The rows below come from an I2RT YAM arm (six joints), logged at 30 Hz.
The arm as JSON. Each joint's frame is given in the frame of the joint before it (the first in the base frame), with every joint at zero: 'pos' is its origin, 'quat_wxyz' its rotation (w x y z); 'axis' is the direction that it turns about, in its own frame. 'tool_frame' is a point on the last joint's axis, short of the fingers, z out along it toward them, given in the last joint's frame.
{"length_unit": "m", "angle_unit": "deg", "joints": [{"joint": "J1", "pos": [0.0, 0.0, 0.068], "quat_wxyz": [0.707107, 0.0, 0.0, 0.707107], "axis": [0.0, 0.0, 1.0]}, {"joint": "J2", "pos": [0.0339, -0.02, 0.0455], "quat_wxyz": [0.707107, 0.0, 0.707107, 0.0], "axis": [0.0, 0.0, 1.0]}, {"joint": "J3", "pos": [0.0, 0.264, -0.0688], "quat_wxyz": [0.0, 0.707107, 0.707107, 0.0], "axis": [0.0, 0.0, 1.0]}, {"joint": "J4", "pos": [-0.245, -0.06, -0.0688], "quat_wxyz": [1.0, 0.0, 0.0, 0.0], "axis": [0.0, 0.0, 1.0]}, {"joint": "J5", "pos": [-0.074, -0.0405, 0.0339], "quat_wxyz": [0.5, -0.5, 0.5, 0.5], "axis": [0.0, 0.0, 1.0]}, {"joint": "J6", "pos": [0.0, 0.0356, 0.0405], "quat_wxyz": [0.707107, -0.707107, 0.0, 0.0], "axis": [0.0, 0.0, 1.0]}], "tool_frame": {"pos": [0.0, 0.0, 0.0], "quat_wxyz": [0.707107, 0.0, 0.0, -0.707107]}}
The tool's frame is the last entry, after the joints.
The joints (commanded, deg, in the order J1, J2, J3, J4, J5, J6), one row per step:
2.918 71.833 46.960 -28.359 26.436 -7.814
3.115 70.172 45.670 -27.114 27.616 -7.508
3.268 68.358 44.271 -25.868 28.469 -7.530
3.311 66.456 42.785 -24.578 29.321 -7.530
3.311 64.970 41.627 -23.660 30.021 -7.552
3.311 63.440 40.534 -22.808 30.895 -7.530
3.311 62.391 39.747 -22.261 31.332 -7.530
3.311 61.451 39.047 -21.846 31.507 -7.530
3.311 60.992 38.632 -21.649 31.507 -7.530
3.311 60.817 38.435 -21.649 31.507 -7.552
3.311 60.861 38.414 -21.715 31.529 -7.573
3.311 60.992 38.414 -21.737 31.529 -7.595
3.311 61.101 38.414 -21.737 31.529 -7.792
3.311 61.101 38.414 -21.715 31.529 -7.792
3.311 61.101 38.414 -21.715 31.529 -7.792
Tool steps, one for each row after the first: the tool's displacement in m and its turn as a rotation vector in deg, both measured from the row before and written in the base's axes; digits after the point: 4 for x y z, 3 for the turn. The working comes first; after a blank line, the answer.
Tool pose at each row, in the base's axes (x y z in m, rotation vector in deg; the steps are taken from these numbers as rounded here):
0.2491 -0.0032 0.2309 -2.223 141.092 -35.010
0.2443 -0.0032 0.2321 -1.025 139.274 -35.932
0.2391 -0.0033 0.2331 -0.282 137.525 -36.571
0.2336 -0.0039 0.2337 0.656 135.749 -37.210
0.2292 -0.0046 0.2341 1.402 134.445 -37.778
0.2247 -0.0053 0.2347 2.312 133.061 -38.501
0.2215 -0.0057 0.2348 2.818 132.217 -38.822
0.2187 -0.0060 0.2347 3.139 131.569 -38.870
0.2171 -0.0061 0.2342 3.224 131.344 -38.813
0.2164 -0.0061 0.2336 3.191 131.368 -38.829
0.2164 -0.0061 0.2333 3.132 131.490 -38.897
0.2166 -0.0061 0.2328 3.053 131.637 -38.944
0.2168 -0.0061 0.2324 2.788 131.772 -39.070
0.2169 -0.0061 0.2325 2.796 131.752 -39.065
0.2169 -0.0061 0.2325 2.796 131.752 -39.065

-0.0048 0.0000 0.0012 -0.675 -1.793 -0.739
-0.0052 -0.0001 0.0010 -0.581 -1.685 -0.371
-0.0055 -0.0006 0.0006 -0.545 -1.740 -0.515
-0.0044 -0.0007 0.0004 -0.458 -1.264 -0.458
-0.0045 -0.0007 0.0006 -0.543 -1.334 -0.617
-0.0032 -0.0004 0.0001 -0.264 -0.825 -0.308
-0.0028 -0.0003 -0.0001 -0.085 -0.661 -0.125
-0.0016 -0.0001 -0.0005 0.014 -0.240 0.000
-0.0007 0.0000 -0.0006 -0.015 0.032 0.013
0.0000 0.0000 -0.0003 -0.037 0.140 -0.004
0.0002 0.0000 -0.0005 -0.022 0.163 0.013
0.0002 0.0000 -0.0004 -0.132 0.204 0.118
0.0001 0.0000 0.0001 0.001 -0.021 0.000
0.0000 0.0000 0.0000 0.000 0.000 0.000

